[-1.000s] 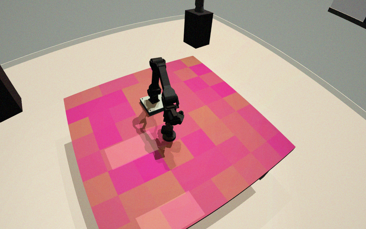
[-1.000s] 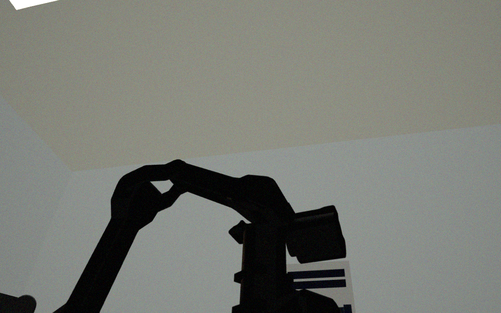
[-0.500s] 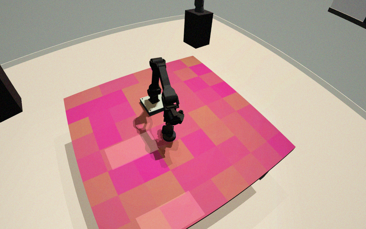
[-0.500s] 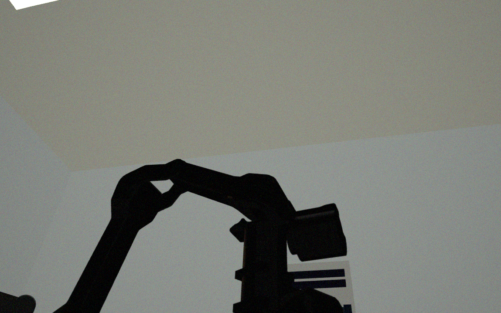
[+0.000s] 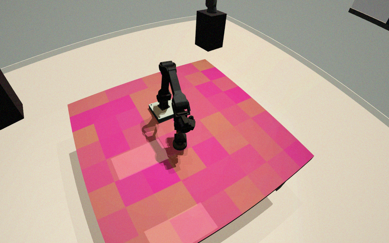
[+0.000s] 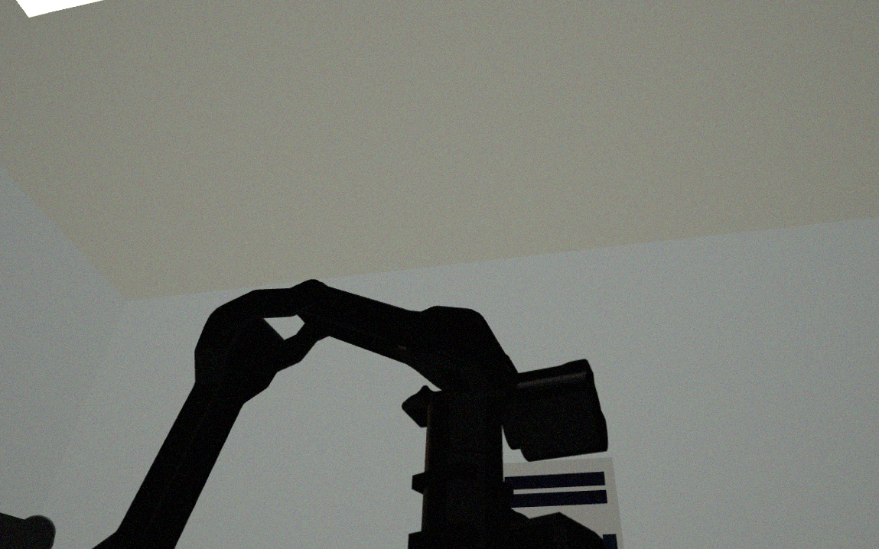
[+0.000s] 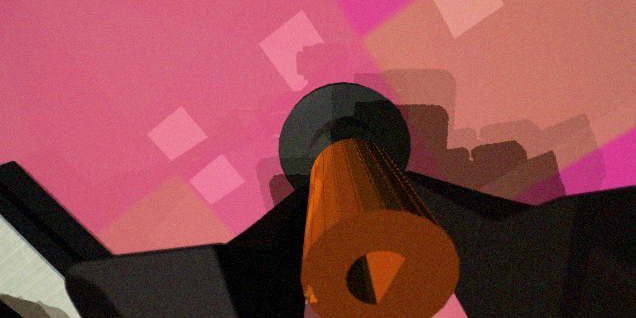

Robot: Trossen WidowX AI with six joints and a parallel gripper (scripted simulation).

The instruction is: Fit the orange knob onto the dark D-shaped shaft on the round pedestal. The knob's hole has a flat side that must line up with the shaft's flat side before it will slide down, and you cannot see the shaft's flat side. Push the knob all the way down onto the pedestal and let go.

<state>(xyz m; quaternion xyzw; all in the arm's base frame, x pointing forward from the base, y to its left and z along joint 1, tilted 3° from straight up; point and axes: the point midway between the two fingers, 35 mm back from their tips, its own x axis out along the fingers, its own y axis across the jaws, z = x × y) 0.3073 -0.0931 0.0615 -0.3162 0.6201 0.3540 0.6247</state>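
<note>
The orange knob is 2 cm above my gripper tip. From my gripper tip the other things lie so: round dark pedestal (4 cm below).
</note>
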